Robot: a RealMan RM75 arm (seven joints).
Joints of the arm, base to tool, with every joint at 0 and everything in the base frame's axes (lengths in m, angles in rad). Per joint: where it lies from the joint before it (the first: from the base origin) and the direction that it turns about. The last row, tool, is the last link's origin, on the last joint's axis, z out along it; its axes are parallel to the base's.
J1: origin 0.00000 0.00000 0.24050 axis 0 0 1
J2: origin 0.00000 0.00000 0.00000 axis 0 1 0
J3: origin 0.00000 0.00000 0.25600 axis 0 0 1
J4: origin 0.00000 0.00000 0.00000 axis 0 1 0
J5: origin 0.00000 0.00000 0.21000 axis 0 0 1
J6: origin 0.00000 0.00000 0.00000 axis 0 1 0
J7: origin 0.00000 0.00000 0.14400 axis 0 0 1
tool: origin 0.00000 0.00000 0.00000
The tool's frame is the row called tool.
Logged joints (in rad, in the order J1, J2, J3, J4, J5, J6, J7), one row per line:
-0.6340 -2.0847 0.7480 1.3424 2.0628 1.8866 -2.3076
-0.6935 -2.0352 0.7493 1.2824 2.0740 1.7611 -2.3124
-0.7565 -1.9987 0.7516 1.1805 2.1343 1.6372 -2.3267
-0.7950 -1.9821 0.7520 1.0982 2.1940 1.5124 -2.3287
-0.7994 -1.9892 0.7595 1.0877 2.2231 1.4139 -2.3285
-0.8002 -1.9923 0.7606 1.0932 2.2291 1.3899 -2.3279
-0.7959 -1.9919 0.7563 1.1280 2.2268 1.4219 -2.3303
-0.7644 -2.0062 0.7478 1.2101 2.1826 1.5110 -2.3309
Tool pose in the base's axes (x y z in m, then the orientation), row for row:
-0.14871 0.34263 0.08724 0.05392 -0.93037 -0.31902 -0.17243
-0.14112 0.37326 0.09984 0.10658 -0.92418 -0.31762 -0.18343
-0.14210 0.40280 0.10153 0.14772 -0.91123 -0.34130 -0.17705
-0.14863 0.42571 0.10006 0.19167 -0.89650 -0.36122 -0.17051
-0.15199 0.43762 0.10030 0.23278 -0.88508 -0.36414 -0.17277
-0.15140 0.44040 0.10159 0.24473 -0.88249 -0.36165 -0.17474
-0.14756 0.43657 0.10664 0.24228 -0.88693 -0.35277 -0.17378
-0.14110 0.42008 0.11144 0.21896 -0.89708 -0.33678 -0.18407
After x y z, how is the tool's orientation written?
As a quaternion, w x y z.
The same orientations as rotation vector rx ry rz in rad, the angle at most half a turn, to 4 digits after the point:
-2.8266 -0.9692 -0.5239
-2.7215 -0.9353 -0.5402
-2.6213 -0.9818 -0.5093
-2.5173 -1.0143 -0.4788
-2.4315 -1.0004 -0.4746
-2.4093 -0.9873 -0.4771
-2.4245 -0.9643 -0.4750
-2.4824 -0.9320 -0.5094

